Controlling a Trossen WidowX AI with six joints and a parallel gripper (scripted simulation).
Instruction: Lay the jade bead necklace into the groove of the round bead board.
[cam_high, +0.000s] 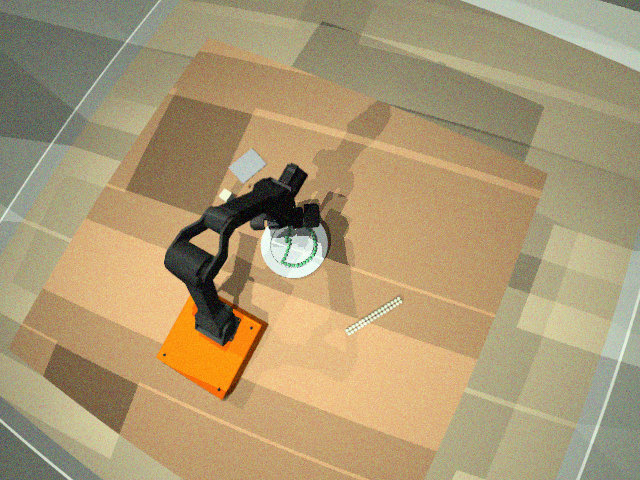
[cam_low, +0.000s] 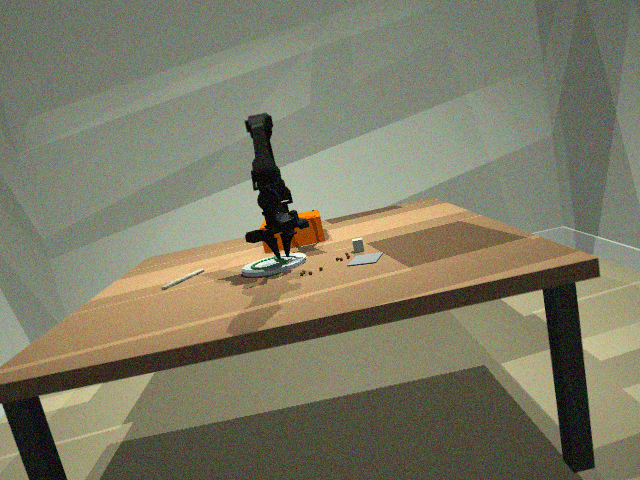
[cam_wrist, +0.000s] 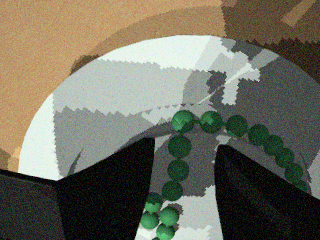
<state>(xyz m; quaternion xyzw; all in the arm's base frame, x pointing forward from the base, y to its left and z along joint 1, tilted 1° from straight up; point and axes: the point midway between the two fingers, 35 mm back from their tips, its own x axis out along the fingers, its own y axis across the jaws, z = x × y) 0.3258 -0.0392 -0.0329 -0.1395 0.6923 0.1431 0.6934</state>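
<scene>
Now: gripper tip 5 cm past the round bead board, 3 cm to the left of it and 2 cm above it. From my gripper tip the other things lie so: grey flat plate 14 cm ahead, 21 cm to the left, 3 cm below; small white cube 2 cm ahead, 22 cm to the left, 1 cm below.
</scene>
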